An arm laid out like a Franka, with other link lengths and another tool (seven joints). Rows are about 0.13 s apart.
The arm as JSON. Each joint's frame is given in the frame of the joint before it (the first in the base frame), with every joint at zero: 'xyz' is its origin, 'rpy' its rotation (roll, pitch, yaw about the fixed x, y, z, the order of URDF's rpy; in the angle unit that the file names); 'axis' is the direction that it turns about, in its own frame. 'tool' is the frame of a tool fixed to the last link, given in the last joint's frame.
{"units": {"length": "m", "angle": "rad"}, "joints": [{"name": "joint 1", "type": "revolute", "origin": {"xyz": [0.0, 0.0, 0.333], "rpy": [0.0, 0.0, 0.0]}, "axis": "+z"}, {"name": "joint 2", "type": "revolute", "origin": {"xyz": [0.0, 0.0, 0.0], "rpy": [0.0, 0.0, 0.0]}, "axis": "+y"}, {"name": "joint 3", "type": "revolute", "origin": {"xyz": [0.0, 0.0, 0.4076], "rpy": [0.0, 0.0, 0.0]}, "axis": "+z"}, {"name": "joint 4", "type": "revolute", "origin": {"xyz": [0.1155, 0.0, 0.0], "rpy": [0.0, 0.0, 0.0]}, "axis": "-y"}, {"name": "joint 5", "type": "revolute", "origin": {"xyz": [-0.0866, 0.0, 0.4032], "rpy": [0.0, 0.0, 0.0]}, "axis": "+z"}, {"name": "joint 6", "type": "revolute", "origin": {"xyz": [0.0, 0.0, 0.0], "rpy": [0.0, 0.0, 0.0]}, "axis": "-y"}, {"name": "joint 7", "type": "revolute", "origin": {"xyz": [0.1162, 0.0, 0.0], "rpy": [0.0, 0.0, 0.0]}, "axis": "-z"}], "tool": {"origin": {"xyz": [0.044, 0.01, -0.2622], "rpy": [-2.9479, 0.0, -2.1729]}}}
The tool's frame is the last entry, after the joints.
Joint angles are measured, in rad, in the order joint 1, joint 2, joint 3, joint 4, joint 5, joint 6, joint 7. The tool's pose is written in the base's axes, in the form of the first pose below.
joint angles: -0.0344 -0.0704 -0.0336 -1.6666 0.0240 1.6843 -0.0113
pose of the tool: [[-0.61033, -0.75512, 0.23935, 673.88], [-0.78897, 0.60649, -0.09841, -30.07], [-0.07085, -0.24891, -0.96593, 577.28], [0, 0, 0, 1]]
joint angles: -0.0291 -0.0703 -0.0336 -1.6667 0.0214 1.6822 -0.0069
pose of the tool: [[-0.60969, -0.75638, 0.23699, 673.51], [-0.78975, 0.60520, -0.10015, -27.28], [-0.06767, -0.24823, -0.96633, 576.73], [0, 0, 0, 1]]
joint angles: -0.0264 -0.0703 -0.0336 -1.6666 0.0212 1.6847 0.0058
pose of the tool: [[-0.61739, -0.74971, 0.23826, 674.30], [-0.78356, 0.61292, -0.10180, -26.12], [-0.06971, -0.24954, -0.96585, 577.24], [0, 0, 0, 1]]
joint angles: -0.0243 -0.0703 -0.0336 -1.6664 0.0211 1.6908 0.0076
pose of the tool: [[-0.61681, -0.74823, 0.24430, 675.90], [-0.78369, 0.61272, -0.10205, -24.93], [-0.07333, -0.25441, -0.96431, 578.47], [0, 0, 0, 1]]
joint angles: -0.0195 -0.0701 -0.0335 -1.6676 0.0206 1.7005 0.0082
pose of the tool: [[-0.61298, -0.74861, 0.25266, 678.23], [-0.78627, 0.60942, -0.10192, -21.92], [-0.07768, -0.26114, -0.96217, 579.42], [0, 0, 0, 1]]
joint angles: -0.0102 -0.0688 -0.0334 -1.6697 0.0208 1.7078 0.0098
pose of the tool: [[-0.60665, -0.75223, 0.25716, 680.17], [-0.79092, 0.60372, -0.09985, -15.66], [-0.08014, -0.26397, -0.96120, 578.66], [0, 0, 0, 1]]
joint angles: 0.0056 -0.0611 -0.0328 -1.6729 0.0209 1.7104 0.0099
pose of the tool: [[-0.59437, -0.76410, 0.25076, 682.28], [-0.80067, 0.59143, -0.09562, -4.47], [-0.07524, -0.25761, -0.96331, 572.00], [0, 0, 0, 1]]
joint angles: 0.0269 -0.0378 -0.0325 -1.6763 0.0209 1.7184 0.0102
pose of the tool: [[-0.57862, -0.78111, 0.23467, 688.95], [-0.81309, 0.57499, -0.09093, 10.36], [-0.06391, -0.24342, -0.96781, 555.48], [0, 0, 0, 1]]
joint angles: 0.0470 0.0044 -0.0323 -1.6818 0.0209 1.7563 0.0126
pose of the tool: [[-0.56523, -0.79318, 0.22668, 705.82], [-0.82295, 0.56122, -0.08825, 24.62], [-0.05722, -0.23642, -0.96996, 529.60], [0, 0, 0, 1]]
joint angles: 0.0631 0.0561 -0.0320 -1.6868 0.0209 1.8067 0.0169
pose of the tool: [[-0.55639, -0.80085, 0.22151, 726.25], [-0.82927, 0.55197, -0.08737, 36.73], [-0.05229, -0.23230, -0.97124, 498.54], [0, 0, 0, 1]]
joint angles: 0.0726 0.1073 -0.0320 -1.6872 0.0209 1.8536 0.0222
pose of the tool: [[-0.55383, -0.80379, 0.21722, 745.33], [-0.83123, 0.54888, -0.08825, 44.24], [-0.04829, -0.22944, -0.97213, 468.84], [0, 0, 0, 1]]
